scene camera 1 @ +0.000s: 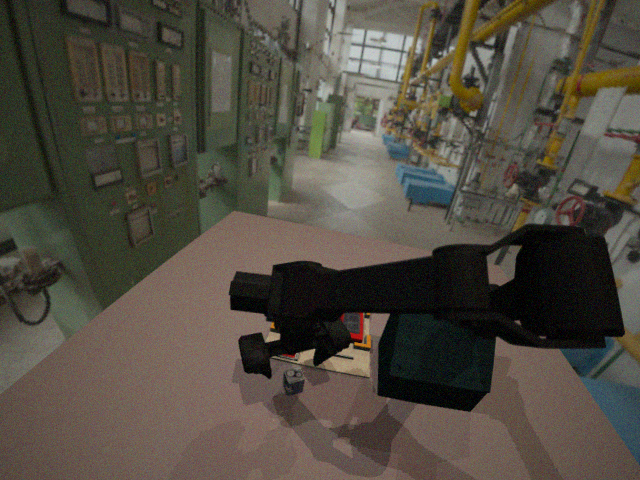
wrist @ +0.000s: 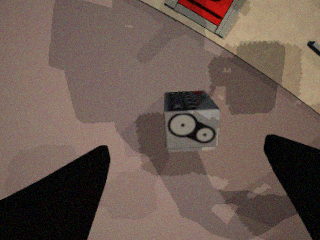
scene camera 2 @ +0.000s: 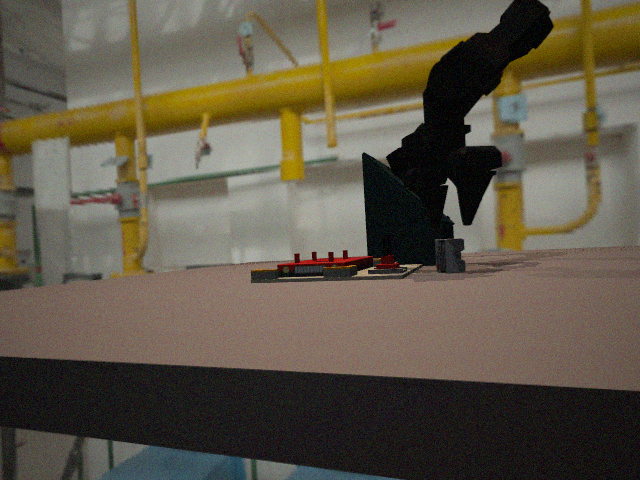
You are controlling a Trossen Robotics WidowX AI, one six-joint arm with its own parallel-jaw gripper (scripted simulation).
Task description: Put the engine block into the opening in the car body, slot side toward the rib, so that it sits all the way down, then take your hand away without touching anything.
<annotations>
my gripper: scene camera 1 292, 370; wrist; scene camera 2
same spot on my gripper: point(wrist: 69, 196) = point(scene camera 2: 458, 198)
</annotations>
